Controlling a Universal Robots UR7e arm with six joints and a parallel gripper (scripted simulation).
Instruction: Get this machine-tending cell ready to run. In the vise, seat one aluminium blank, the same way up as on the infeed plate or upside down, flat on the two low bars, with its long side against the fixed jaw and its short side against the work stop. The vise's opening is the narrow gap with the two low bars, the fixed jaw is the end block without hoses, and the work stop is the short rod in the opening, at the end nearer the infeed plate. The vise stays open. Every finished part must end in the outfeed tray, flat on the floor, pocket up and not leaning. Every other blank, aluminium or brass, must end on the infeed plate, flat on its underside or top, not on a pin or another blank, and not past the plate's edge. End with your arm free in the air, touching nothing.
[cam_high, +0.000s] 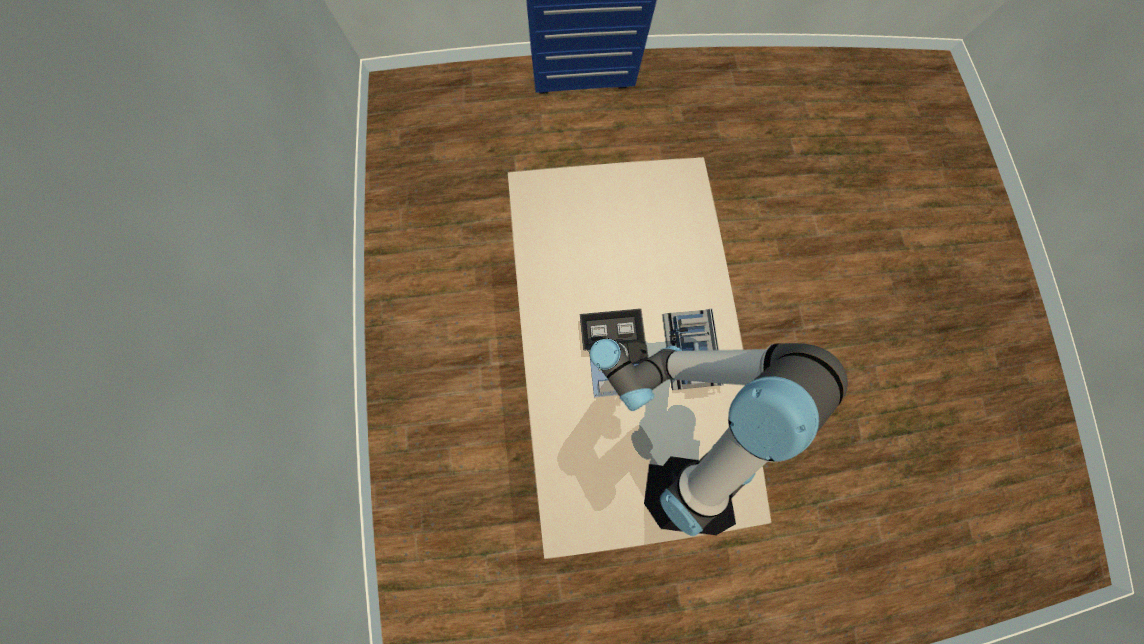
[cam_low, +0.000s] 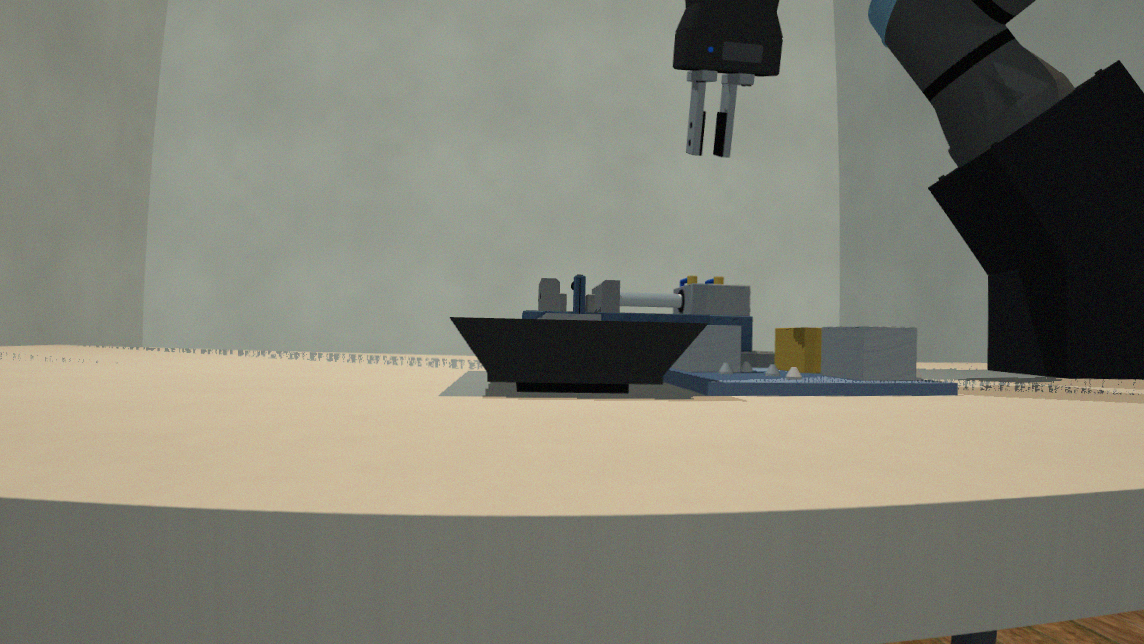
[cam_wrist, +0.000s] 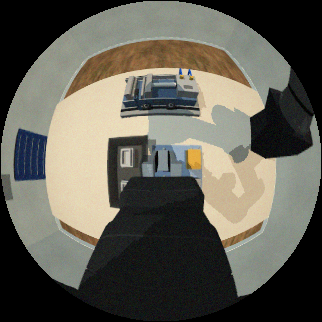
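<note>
My gripper is now 90 mm past the brass blank and 170 mm above it. Round my hand: hose end block: 120 mm behind, 250 mm to the right, 120 mm below; vise: 30 mm behind, 270 mm to the right, 160 mm below.
</note>
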